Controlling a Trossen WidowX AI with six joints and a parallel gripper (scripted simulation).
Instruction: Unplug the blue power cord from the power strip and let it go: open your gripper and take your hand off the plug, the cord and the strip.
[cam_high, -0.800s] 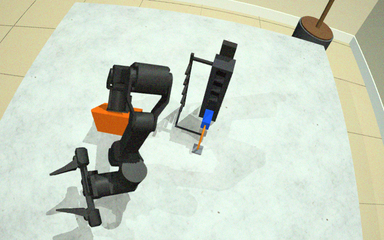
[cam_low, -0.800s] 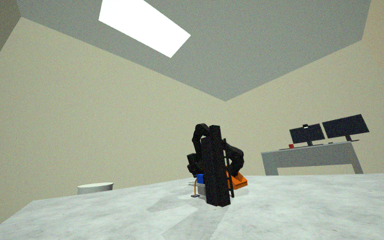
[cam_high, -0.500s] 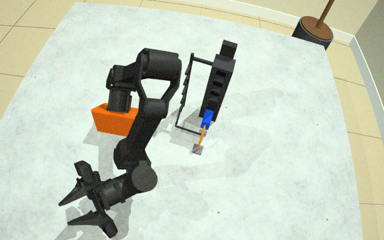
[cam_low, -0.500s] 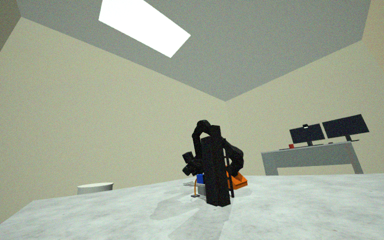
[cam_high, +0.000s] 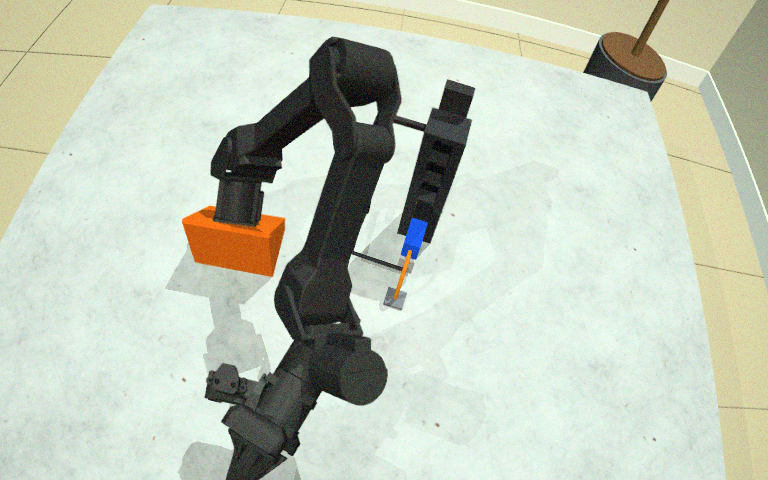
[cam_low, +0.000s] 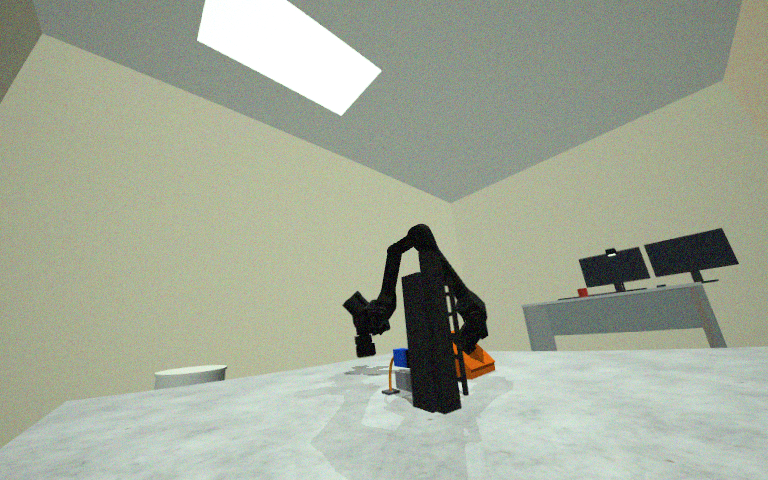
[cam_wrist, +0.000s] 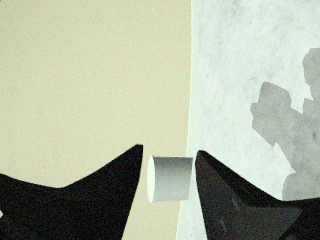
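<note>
My gripper tip is now 400 mm to the right of the blue plug, 230 mm short of it and 40 mm above it. The rest, counted from my gripper tip: pad: 320 mm to the left, 210 mm ahead, 130 mm below; then black upright strip: 490 mm to the left, 260 mm ahead, 10 mm above.
</note>
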